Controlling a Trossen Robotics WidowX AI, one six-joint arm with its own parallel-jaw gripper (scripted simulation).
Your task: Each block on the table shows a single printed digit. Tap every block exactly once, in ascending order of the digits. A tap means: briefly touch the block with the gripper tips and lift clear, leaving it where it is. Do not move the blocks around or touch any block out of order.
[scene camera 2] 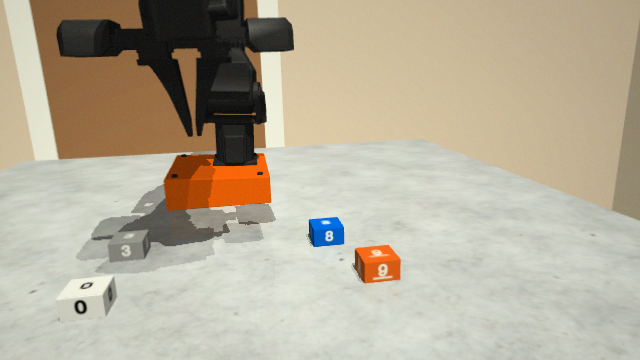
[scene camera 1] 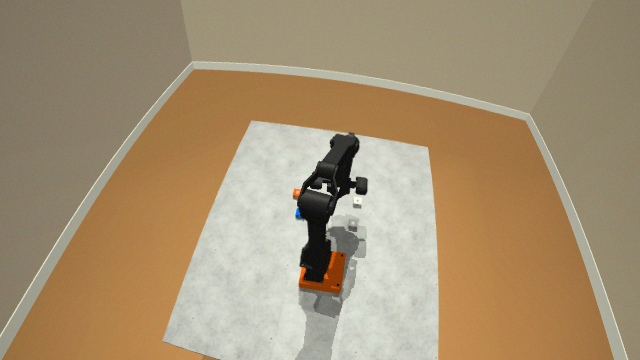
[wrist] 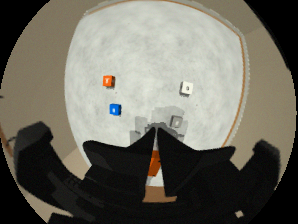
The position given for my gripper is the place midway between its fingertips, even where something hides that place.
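From scene camera 2, my gripper [scene camera 2: 195,135] is shut and it's holding nothing. I can see a white block [scene camera 2: 86,298] there too, plus an orange block [scene camera 2: 376,263] and a blue block [scene camera 2: 325,231]. Scene camera 1 shows you my gripper as well [scene camera 1: 336,198], and in the wrist view you get the gripper again [wrist: 156,130].
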